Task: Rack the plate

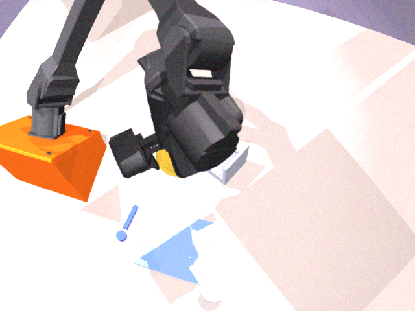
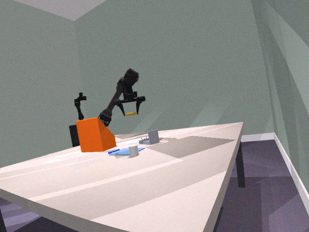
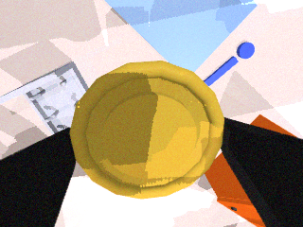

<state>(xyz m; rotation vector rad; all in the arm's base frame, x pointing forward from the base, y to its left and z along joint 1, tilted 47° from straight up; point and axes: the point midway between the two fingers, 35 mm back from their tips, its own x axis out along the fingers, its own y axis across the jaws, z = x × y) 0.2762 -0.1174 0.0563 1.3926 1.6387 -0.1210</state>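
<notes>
My gripper tip is now 170 mm above the grey dish rack, 100 mm to the right of it and 40 mm short of it. The rest, counted from my gripper tip: yellow plate 10 mm above; then pale blue mat 190 mm below, 100 mm to the right, 10 mm behind; then white cup 190 mm to the right, 170 mm below, 80 mm ahead.
</notes>
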